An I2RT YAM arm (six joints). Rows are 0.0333 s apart.
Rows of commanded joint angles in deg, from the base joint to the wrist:
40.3 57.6 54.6 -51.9 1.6 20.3
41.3 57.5 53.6 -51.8 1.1 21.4
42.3 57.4 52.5 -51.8 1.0 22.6
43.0 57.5 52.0 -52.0 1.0 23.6
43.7 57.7 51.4 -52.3 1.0 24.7
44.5 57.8 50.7 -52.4 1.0 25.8
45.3 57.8 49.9 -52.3 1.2 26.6
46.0 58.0 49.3 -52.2 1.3 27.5
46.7 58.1 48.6 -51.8 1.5 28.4
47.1 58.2 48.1 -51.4 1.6 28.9
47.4 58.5 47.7 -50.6 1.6 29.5
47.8 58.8 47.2 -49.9 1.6 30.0
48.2 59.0 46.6 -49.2 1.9 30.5
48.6 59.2 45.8 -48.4 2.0 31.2
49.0 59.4 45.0 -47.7 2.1 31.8
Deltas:
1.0 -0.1 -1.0 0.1 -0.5 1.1
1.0 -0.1 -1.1 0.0 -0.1 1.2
0.7 0.1 -0.5 -0.2 0.0 1.0
0.7 0.2 -0.6 -0.3 0.0 1.1
0.8 0.1 -0.7 -0.1 0.0 1.1
0.8 0.0 -0.8 0.1 0.2 0.8
0.7 0.2 -0.6 0.1 0.1 0.9
0.7 0.1 -0.7 0.4 0.2 0.9
0.4 0.1 -0.5 0.4 0.1 0.5
0.3 0.3 -0.4 0.8 0.0 0.6
0.4 0.3 -0.5 0.7 0.0 0.5
0.4 0.2 -0.6 0.7 0.3 0.5
0.4 0.2 -0.8 0.8 0.1 0.7
0.4 0.2 -0.8 0.7 0.1 0.6

